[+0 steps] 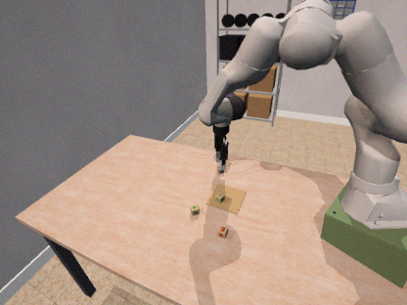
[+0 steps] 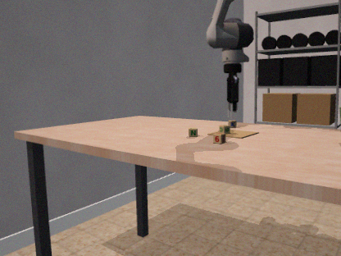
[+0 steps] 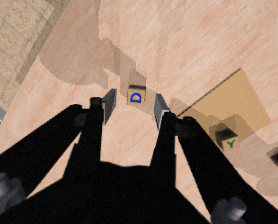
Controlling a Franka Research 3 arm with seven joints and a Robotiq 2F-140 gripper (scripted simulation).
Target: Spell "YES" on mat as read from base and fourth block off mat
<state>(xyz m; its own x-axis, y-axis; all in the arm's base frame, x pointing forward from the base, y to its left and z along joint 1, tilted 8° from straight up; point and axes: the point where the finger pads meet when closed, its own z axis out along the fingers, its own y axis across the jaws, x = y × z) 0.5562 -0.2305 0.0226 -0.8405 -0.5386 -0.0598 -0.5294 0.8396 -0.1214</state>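
Now: hand 6 cm above the S block. The rest, counted from my hand: green N block (4 cm ahead, 29 cm to the left, 6 cm below); then Y block (4 cm behind, 20 cm to the left, 5 cm below); then tan mat (7 cm behind, 17 cm to the left, 7 cm below).
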